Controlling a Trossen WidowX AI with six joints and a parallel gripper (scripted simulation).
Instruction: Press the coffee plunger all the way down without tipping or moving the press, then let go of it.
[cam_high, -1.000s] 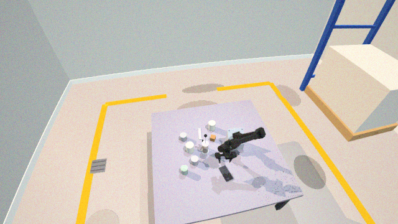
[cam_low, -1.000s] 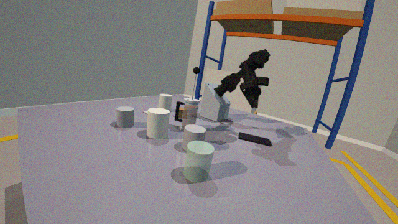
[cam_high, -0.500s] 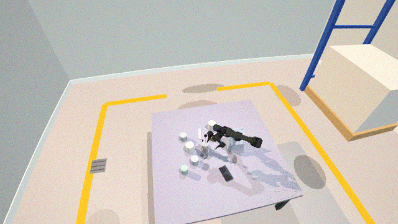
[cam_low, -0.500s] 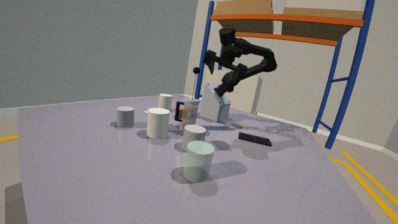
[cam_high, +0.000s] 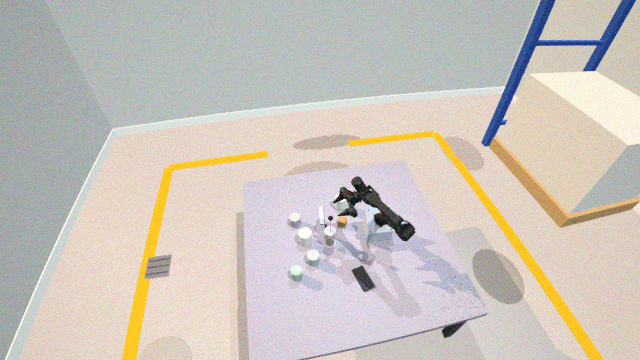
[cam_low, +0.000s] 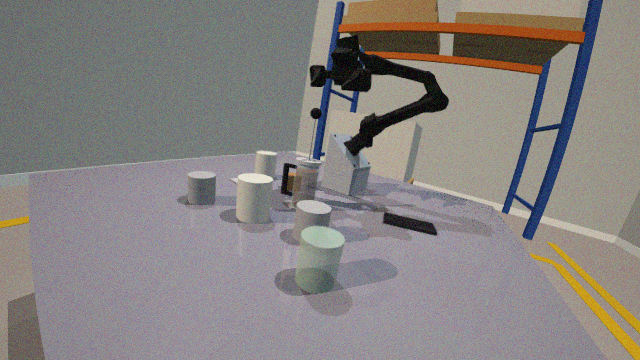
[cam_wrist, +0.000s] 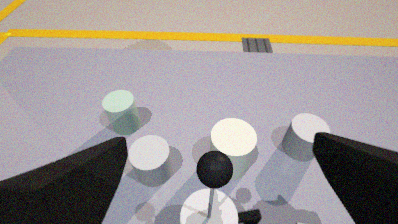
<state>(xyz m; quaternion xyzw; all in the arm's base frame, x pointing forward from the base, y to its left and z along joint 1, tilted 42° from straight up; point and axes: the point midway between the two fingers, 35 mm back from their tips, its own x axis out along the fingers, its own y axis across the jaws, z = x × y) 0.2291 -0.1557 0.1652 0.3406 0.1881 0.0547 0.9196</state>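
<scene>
Now: gripper tip 30 mm short of the coffee press, 20 mm to the left of it and 210 mm above it. From my gripper tip the other things lie so: black flat slab: 90 mm behind, 290 mm to the left, 330 mm below.
</scene>
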